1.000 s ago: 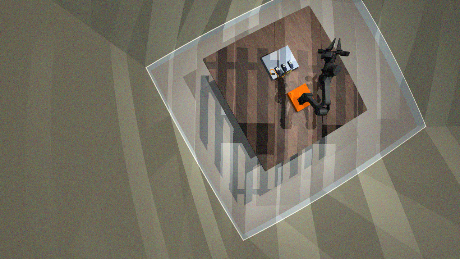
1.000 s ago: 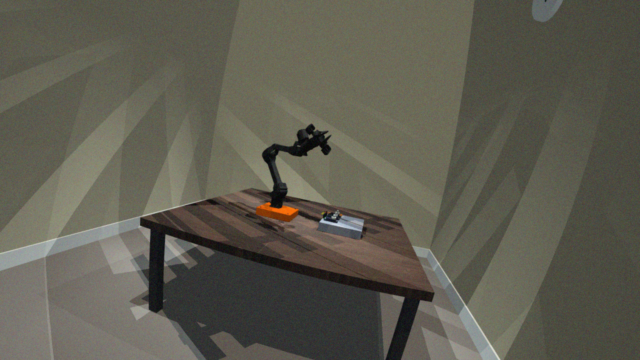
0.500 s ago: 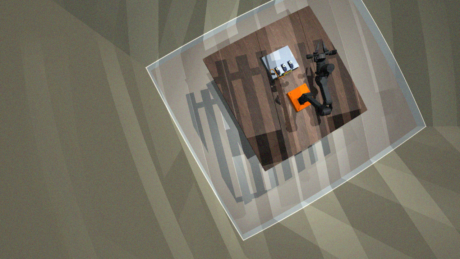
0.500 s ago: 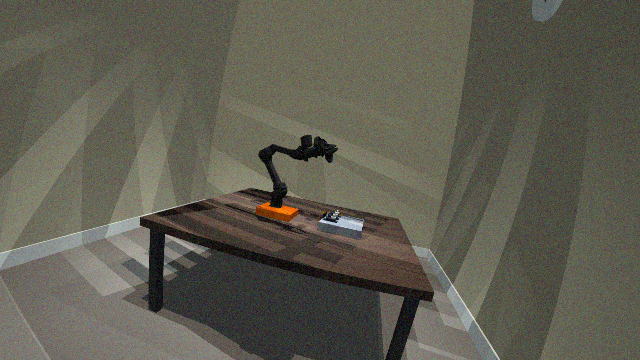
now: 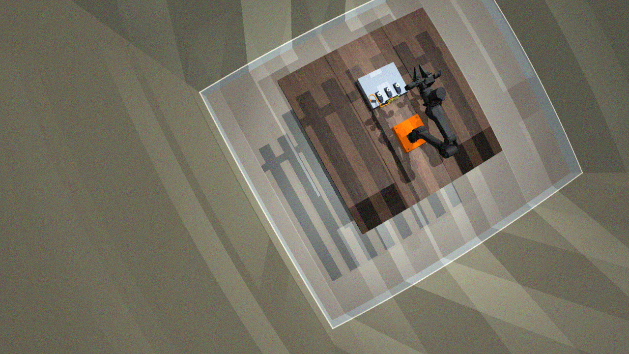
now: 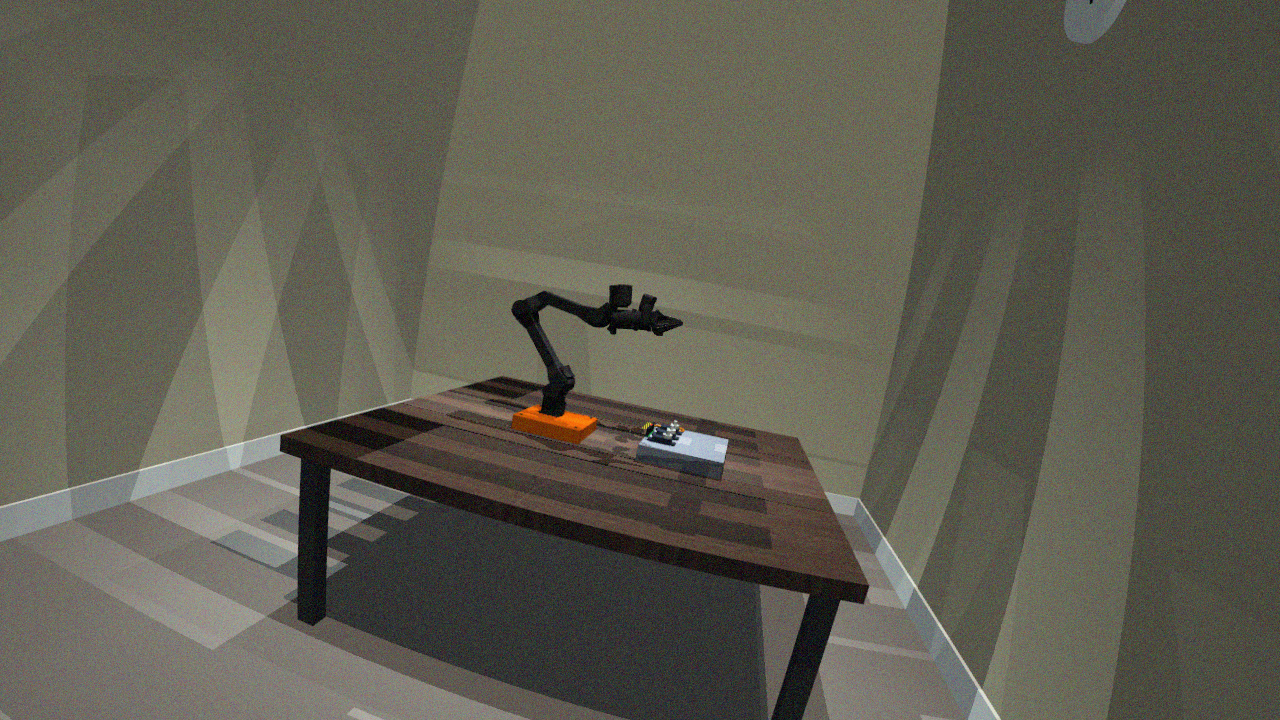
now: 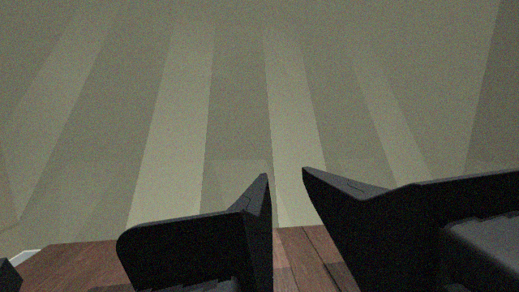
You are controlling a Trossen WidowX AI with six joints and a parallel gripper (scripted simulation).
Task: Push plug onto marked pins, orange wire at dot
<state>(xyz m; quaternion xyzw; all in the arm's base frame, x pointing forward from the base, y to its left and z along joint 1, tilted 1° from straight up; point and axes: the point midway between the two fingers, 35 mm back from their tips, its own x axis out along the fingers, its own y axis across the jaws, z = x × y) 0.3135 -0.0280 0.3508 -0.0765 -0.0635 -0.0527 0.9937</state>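
My gripper tip is 32 cm above the red band, 4 cm to the right of it and 4 cm past it. Also, from my gripper tip: black pin header: 33 cm below, 4 cm behind, 2 cm to the left; grey printed holder: 37 cm below, 12 cm ahead, 2 cm to the left; green strip: 35 cm below, 4 cm behind, 2 cm to the left.
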